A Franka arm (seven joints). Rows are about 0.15 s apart.
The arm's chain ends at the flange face. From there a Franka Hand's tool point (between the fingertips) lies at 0.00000 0.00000 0.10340 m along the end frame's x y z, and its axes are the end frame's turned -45 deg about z.
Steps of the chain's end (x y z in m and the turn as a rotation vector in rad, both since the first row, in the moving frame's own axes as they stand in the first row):
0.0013 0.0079 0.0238 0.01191 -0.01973 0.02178
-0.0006 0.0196 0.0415 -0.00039 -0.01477 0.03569
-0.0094 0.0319 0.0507 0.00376 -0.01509 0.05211
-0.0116 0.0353 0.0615 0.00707 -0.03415 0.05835
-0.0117 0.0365 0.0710 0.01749 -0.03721 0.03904
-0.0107 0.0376 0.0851 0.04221 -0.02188 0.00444
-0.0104 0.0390 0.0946 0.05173 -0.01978 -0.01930
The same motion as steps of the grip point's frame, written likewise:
-0.0052 0.0042 0.0238 0.02237 -0.00553 0.02178
-0.0154 0.0124 0.0415 0.01017 -0.01072 0.03569
-0.0300 0.0145 0.0507 0.01333 -0.00801 0.05211
-0.0351 0.0137 0.0614 0.02915 -0.01915 0.05835
-0.0354 0.0135 0.0709 0.03868 -0.01394 0.03904
-0.0327 0.0143 0.0850 0.04532 0.01438 0.00444
-0.0326 0.0150 0.0944 0.05057 0.02259 -0.01930

